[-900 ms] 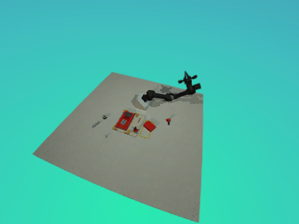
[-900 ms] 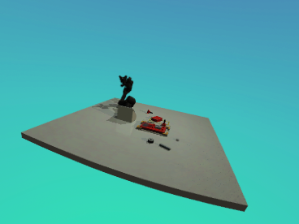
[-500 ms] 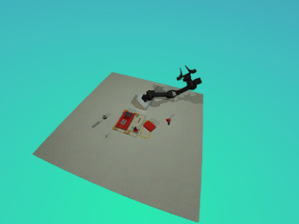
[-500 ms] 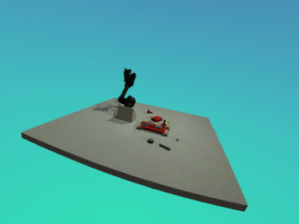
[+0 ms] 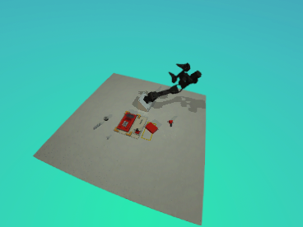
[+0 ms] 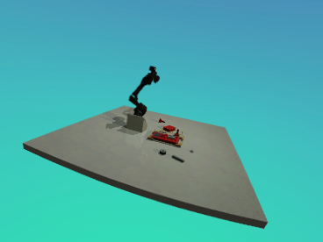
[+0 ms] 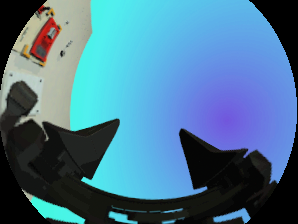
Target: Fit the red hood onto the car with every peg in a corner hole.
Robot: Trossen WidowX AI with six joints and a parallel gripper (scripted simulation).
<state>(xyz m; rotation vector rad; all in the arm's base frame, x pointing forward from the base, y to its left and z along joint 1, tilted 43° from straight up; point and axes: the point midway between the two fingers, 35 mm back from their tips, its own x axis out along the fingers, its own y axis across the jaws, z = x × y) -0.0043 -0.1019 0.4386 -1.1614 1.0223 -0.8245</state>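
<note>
My gripper tip is 26 cm short of the red hood, 4 cm to the left of it and 47 cm above it. The rest, counted from my gripper tip: grey rod 44 cm ahead, 50 cm to the right, 48 cm below; then dark wheel 33 cm ahead, 48 cm to the right, 48 cm below.
</note>
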